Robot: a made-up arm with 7 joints. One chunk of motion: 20 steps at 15 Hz.
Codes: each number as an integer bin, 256 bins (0 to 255) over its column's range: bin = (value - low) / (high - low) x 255, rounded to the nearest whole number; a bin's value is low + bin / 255 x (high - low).
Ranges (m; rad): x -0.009..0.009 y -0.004..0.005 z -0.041..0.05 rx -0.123..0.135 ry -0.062..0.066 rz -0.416..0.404
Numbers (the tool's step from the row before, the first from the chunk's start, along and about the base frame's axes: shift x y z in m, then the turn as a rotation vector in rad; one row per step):
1: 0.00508 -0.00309 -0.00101 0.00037 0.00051 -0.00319
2: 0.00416 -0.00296 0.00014 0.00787 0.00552 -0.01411
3: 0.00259 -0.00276 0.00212 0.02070 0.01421 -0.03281
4: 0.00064 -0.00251 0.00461 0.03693 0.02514 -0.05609
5: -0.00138 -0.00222 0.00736 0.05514 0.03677 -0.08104
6: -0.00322 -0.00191 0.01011 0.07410 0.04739 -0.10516
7: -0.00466 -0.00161 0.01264 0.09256 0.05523 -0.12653
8: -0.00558 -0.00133 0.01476 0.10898 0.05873 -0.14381
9: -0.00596 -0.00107 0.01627 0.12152 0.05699 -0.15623
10: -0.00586 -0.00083 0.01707 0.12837 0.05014 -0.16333
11: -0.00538 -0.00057 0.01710 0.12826 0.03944 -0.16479
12: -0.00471 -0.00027 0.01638 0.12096 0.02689 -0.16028
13: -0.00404 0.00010 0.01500 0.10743 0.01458 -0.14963
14: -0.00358 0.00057 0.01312 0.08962 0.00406 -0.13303
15: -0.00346 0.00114 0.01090 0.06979 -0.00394 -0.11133
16: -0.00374 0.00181 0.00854 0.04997 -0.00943 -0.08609
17: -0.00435 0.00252 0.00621 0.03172 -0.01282 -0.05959
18: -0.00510 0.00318 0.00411 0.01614 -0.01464 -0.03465
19: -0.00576 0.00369 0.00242 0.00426 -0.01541 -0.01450
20: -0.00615 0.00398 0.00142 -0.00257 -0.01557 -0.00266
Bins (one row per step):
1: 199 26 112 122 125 128
2: 186 29 115 129 135 125
3: 164 35 121 142 152 119
4: 137 42 128 158 174 112
5: 108 50 136 176 197 104
6: 82 59 143 195 218 97
7: 61 68 150 213 234 90
8: 48 76 156 229 241 85
9: 43 83 160 242 237 81
10: 44 90 163 248 223 79
11: 51 97 163 248 202 78
12: 61 106 161 241 177 80
13: 70 116 157 228 153 83
14: 77 129 152 210 132 88
15: 78 146 145 191 116 95
16: 75 165 139 171 105 103
17: 66 185 132 153 98 111
18: 55 203 126 138 94 119
19: 46 218 122 126 93 125
20: 40 226 119 119 92 129

